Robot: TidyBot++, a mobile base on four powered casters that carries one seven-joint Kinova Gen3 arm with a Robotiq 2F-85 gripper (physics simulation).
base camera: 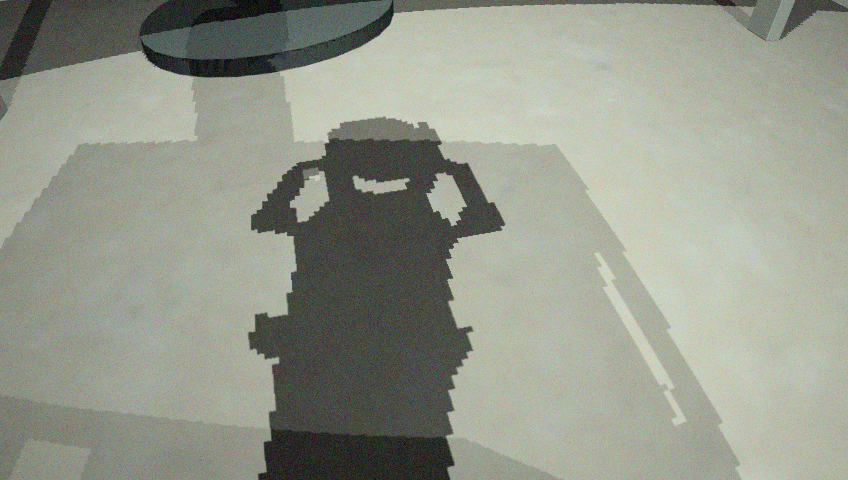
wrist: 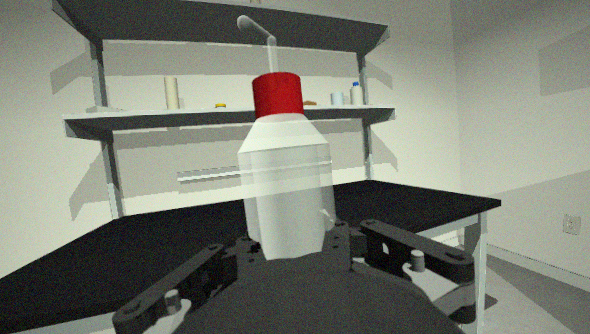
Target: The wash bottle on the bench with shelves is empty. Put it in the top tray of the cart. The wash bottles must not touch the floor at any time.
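Frame: origin at the arm's base, x right, y ahead, z up, level; millimetres.
Seen in the pictures: gripper, fingertip midpoint: [wrist: 292,225].
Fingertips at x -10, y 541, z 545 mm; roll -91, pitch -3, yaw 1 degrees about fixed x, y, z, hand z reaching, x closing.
Note:
Offsets run from my fingertips to a thing's top centre. "spot": to the spot under its first point. Level surfaces: height alone.
A translucent white wash bottle {dz +139, dx -2, dy -41 mm} [wrist: 285,185] with a red cap and a bent spout is upright in the middle of the wrist view. My gripper [wrist: 292,225] is shut on its lower part; the fingertips are largely hidden by the bottle and the gripper's own body. The bench with shelves shows behind it, with its black top {dz -179 mm} [wrist: 165,250] and its middle shelf [wrist: 200,119]. The bottle stands out in front of the bench. The cart does not show in either view.
On the middle shelf are a cream cylinder {dz +456, dx -515, dy +751 mm} [wrist: 171,93], a light blue container {dz +368, dx +294, dy +941 mm} [wrist: 337,98] and a small blue-capped bottle {dz +456, dx +446, dy +1052 mm} [wrist: 355,95]. A bench leg {spot: dz -498, dx +696, dy +501 mm} [wrist: 480,280] stands at the right. In the base view, a round dark stool base [base camera: 333,35] is at the upper left and a metal leg {spot: dz -902, dx +687, dy +514 mm} [base camera: 767,20] at the upper right.

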